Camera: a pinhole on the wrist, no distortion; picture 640 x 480 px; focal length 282.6 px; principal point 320.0 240.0 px. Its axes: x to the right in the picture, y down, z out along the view. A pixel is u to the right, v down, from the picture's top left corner.
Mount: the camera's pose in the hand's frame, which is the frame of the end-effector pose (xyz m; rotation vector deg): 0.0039 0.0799 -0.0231 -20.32 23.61 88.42
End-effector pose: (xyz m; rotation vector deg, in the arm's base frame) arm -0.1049 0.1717 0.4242 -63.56 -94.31 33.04
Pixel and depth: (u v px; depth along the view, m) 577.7 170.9 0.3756
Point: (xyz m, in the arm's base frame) -0.0278 0.5396 -0.0252
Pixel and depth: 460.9 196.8 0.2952
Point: -0.1271 0.4055 0.1125
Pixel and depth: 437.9 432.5 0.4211
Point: -0.1789 0.1731 -0.1524
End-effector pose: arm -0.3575 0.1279 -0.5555 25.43 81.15 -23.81
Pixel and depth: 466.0 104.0 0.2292
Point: -0.0899 0.3109 -0.6490
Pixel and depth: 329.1 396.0 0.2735
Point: -0.0736 0.1973 -0.3862
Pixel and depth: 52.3 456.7 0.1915
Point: -0.1677 0.0132 -0.3986
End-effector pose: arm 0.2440 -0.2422 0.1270 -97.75 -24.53 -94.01
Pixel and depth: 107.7 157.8 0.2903
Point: 0.5137 -0.0539 0.2412
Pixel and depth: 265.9 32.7 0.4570
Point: 0.7341 -0.1942 0.4399
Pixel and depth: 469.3 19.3 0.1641
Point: 0.4756 -0.3821 0.2015
